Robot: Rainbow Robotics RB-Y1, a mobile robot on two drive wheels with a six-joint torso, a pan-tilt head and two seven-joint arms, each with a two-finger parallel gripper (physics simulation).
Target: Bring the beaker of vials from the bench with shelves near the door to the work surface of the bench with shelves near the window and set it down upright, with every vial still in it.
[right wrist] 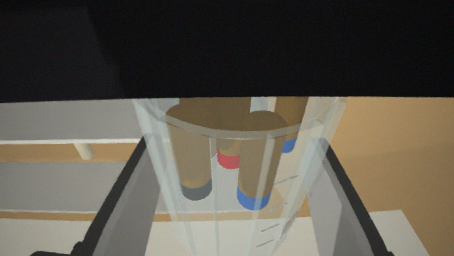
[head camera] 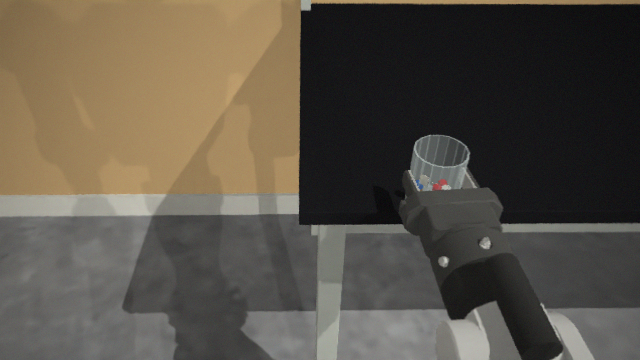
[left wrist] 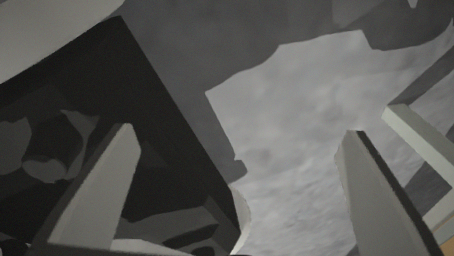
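The clear beaker is upright, with several vials inside; blue, red, white and dark caps show. My right gripper is shut on the beaker, a finger on each side. In the head view the beaker overlaps the front part of the black work surface. In the right wrist view the black surface hides part of the beaker's base end; any gap beneath the base cannot be told. My left gripper is open and empty, over grey floor.
A pale bench leg stands under the work surface's left front corner. An orange-tan wall with a pale baseboard is at the left. Pale shelves show in the right wrist view. A pale bar is right of the left fingers.
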